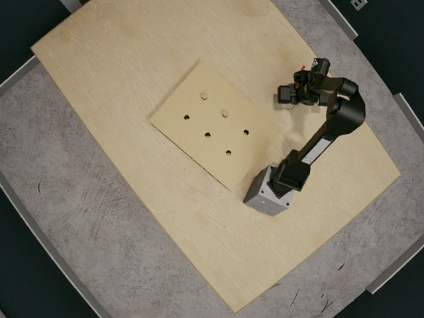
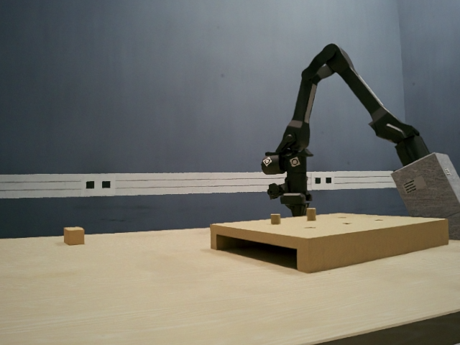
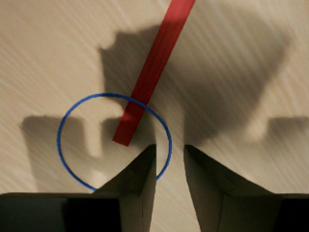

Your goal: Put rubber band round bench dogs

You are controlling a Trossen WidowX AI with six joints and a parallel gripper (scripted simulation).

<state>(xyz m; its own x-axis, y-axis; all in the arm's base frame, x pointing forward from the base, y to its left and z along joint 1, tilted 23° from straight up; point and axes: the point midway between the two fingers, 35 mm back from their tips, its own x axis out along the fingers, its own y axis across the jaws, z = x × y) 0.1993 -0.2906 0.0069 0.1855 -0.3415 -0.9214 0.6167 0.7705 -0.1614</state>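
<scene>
Right now my hand is 60 mm short of the red strip, 50 mm to the left of it and 40 mm above it. From my hand the other things lie so: wooden board: 100 mm ahead, 310 mm to the left, 10 mm below; then small wooden cube: 600 mm ahead, 10 mm to the right, 20 mm below.
</scene>
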